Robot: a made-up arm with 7 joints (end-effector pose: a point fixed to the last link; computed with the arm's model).
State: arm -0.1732 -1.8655 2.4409 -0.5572 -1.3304 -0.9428 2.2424
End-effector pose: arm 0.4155 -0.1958 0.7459 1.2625 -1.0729 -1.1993
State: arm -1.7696 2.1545 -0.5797 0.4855 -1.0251 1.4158 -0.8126
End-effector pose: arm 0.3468 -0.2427 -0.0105 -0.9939 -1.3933 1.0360
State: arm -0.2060 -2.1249 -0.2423 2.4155 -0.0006 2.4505 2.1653
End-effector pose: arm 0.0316 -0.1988 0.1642 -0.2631 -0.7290 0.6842
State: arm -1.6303 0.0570 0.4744 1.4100 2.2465 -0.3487 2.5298
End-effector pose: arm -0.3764 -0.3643 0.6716 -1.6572 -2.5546 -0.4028
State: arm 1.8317 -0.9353 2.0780 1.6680 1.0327 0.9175 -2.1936
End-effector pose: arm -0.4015 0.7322 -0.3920 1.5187 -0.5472 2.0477
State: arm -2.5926 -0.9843 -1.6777 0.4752 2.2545 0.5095 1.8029
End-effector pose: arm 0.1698 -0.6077 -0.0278 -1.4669 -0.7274 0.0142
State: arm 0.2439 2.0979 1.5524 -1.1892 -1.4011 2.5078 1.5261
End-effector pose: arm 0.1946 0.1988 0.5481 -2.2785 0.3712 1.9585
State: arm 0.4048 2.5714 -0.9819 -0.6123 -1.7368 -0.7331 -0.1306
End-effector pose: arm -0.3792 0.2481 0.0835 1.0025 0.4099 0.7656
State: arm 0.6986 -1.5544 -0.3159 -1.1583 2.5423 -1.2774 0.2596
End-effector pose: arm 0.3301 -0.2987 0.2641 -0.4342 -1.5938 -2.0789
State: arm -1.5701 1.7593 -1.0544 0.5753 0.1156 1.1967 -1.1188
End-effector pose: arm 0.3235 0.0366 0.1628 0.9502 1.8279 -1.7261
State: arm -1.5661 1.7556 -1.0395 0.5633 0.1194 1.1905 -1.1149
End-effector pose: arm 0.3231 0.0398 0.1676 0.9464 1.8342 -1.7227
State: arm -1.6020 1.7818 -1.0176 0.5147 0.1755 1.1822 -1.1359
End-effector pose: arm 0.3113 0.0530 0.1626 0.8431 1.9218 -1.7028
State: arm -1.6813 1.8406 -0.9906 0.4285 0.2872 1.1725 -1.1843
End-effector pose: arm 0.2829 0.0752 0.1548 0.6285 2.0845 -1.6330
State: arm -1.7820 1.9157 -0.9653 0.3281 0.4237 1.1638 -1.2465
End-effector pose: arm 0.2415 0.0957 0.1573 0.3624 2.2545 -1.4921
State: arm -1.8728 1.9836 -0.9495 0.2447 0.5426 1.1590 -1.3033
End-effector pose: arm 0.2019 0.1046 0.1690 0.1346 2.3692 -1.3245
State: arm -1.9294 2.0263 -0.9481 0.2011 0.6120 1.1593 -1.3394
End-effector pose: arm 0.1775 0.1053 0.1764 0.0028 2.4186 -1.2123
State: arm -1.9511 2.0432 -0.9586 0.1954 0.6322 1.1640 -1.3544
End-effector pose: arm 0.1692 0.1055 0.1737 -0.0427 2.4299 -1.1813
